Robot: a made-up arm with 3 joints. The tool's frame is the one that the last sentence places.
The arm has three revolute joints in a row. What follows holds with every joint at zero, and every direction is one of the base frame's. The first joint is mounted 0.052 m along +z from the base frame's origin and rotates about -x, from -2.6 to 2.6 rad. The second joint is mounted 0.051 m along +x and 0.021 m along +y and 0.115 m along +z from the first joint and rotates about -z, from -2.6 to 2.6 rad. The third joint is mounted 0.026 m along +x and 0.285 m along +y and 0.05 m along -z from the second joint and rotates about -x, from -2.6 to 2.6 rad. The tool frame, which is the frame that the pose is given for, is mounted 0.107 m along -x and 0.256 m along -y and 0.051 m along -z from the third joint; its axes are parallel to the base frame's.
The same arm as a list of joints. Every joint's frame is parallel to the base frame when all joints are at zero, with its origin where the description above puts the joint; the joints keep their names.
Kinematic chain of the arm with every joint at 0, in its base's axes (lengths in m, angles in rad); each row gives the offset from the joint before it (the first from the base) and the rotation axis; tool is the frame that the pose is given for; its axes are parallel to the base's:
joint 1: xyz 0 0 0.052 axis -x
joint 2: xyz 0.051 0.021 0.115 axis -z
joint 3: xyz 0.026 0.285 -0.05 axis -x
tool: xyz -0.107 -0.256 -0.051
Joint limits (rad, base to tool): -2.6..2.6 -2.6..2.6 -2.6..2.6

